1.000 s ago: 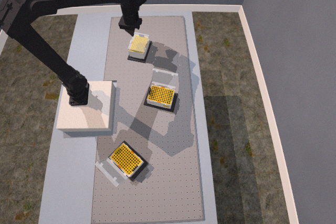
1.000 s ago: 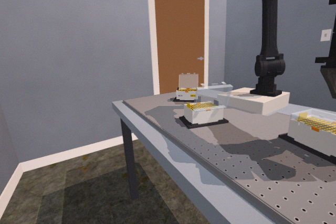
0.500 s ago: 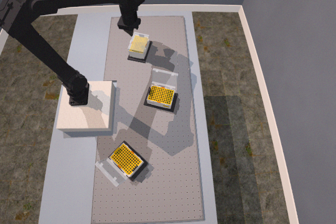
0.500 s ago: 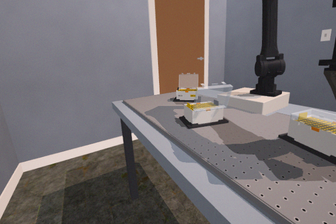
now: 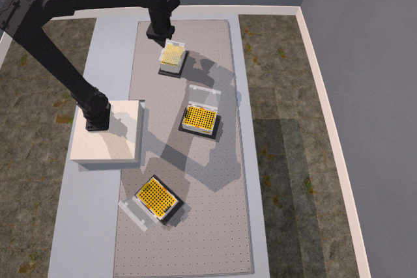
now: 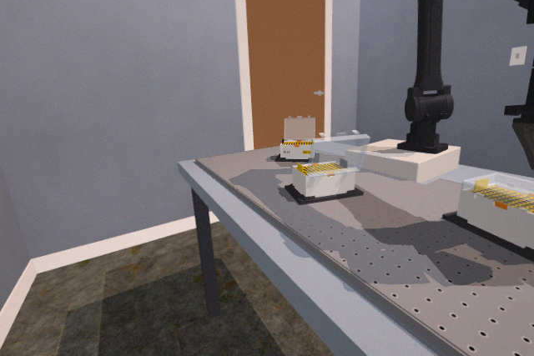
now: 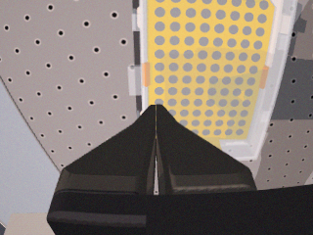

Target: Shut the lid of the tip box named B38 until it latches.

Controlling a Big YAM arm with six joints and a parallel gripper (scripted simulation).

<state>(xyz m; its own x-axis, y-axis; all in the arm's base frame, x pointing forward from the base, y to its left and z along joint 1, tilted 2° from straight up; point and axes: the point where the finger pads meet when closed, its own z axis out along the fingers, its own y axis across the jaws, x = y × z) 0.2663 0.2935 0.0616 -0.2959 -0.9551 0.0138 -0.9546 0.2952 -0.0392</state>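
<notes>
The yellow tip rack is 3 cm ahead of my hand, 1 cm to the right of it and 5 cm below it. Also, from my hand: tip box (14 cm ahead, 32 cm to the right, 4 cm below); clear lid (15 cm ahead, 27 cm to the right).
</notes>
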